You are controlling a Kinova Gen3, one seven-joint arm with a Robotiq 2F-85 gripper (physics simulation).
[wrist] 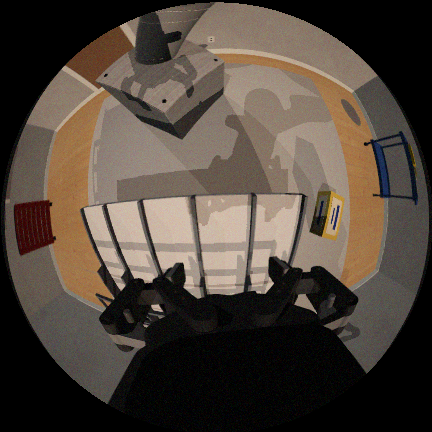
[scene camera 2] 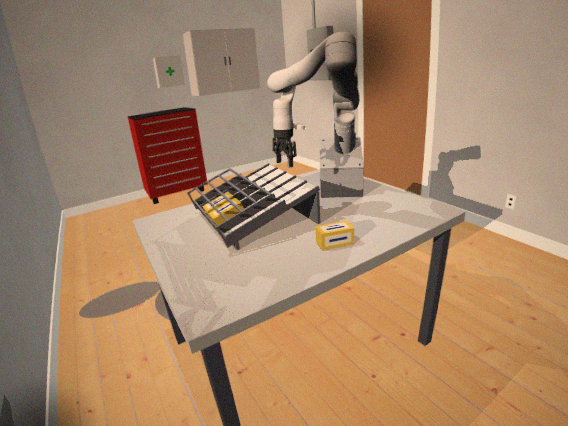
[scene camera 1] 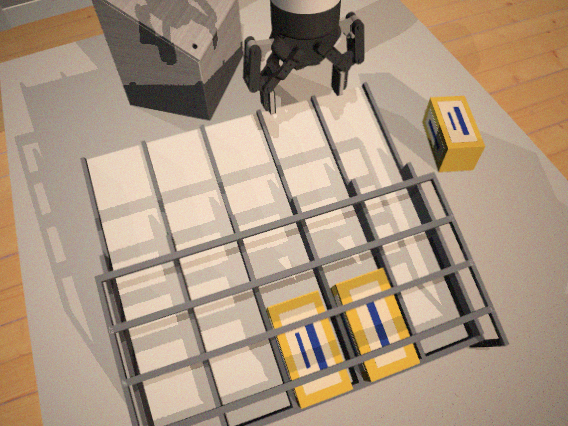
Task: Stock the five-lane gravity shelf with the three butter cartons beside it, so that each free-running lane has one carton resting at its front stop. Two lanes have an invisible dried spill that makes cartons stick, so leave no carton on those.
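Places are measured from the arm's base along level axes (x ahead, y left, z up), in centimetres.
Pixels of known places: gripper, fingertip midpoint: [wrist: 226, 269] [scene camera 2: 284, 165] [scene camera 1: 304, 100]; arm's base, origin of the base link: [wrist: 155, 51] [scene camera 2: 343, 147].
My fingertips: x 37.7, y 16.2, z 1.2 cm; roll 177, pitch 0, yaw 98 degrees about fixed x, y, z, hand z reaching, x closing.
Ahead of a thing's pixels: the offset from my fingertips to its top centre. Level surfaces: height alone.
The five-lane shelf [scene camera 1: 117, 175] [scene camera 2: 256, 221] [wrist: 170, 220] slopes down to its front stop under a grey rail cage. In scene camera 1, one yellow carton @[dx +26.8, dy -6.3, dz -9.8 cm] [scene camera 1: 310, 347] lies in the third lane from the left, and another yellow carton @[dx +25.9, dy +2.3, dz -9.8 cm] [scene camera 1: 376, 325] [scene camera 2: 215, 216] lies in the fourth; both are at the front stop, behind the rails. A third yellow carton @[dx -5.8, dy +29.2, dz -16.5 cm] [scene camera 1: 453, 132] [scene camera 2: 335, 236] [wrist: 327, 215] stands on the table beside the shelf. My gripper [scene camera 1: 306, 95] [scene camera 2: 284, 162] [wrist: 226, 269] is open and empty, above the shelf's high end, around the fourth and fifth lanes.
The arm's grey base block [scene camera 1: 165, 75] [scene camera 2: 341, 175] [wrist: 170, 95] stands behind the shelf's high end. The grey table @[dz -23.0 cm] [scene camera 2: 280, 280] has dark legs. A red tool cabinet [scene camera 2: 167, 155] [wrist: 34, 226] stands beyond the table, and a blue cart [wrist: 382, 170] shows in the wrist view.
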